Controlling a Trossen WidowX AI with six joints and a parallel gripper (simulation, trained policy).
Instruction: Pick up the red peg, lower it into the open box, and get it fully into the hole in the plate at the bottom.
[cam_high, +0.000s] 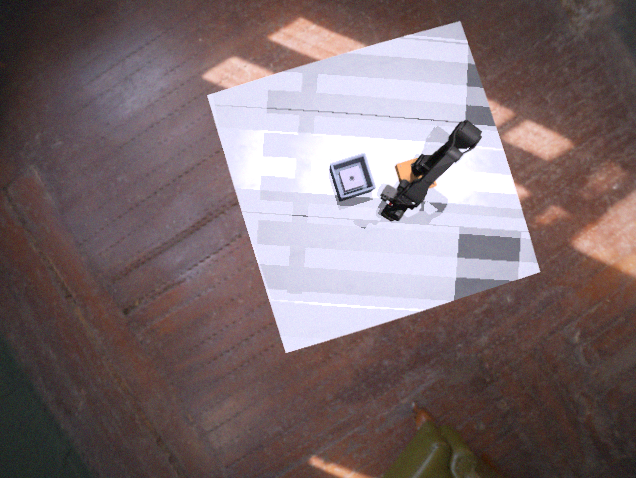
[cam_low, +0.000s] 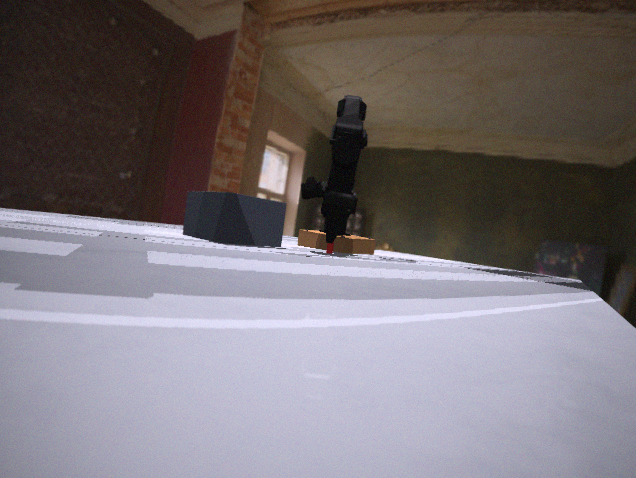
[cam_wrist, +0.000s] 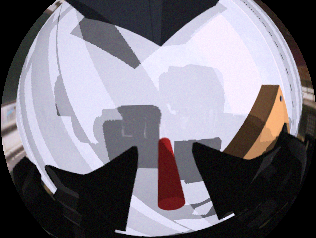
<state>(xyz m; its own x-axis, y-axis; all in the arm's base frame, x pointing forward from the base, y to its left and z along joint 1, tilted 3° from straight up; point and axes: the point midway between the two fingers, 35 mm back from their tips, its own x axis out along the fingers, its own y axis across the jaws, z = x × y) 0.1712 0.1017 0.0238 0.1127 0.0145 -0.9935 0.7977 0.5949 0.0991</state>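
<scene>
Right now my gripper tip is 20 mm below the red peg. Round my gripper tip: dark box: 140 mm ahead, 170 mm to the right; pale plate: 140 mm ahead, 170 mm to the right, 20 mm above.
</scene>
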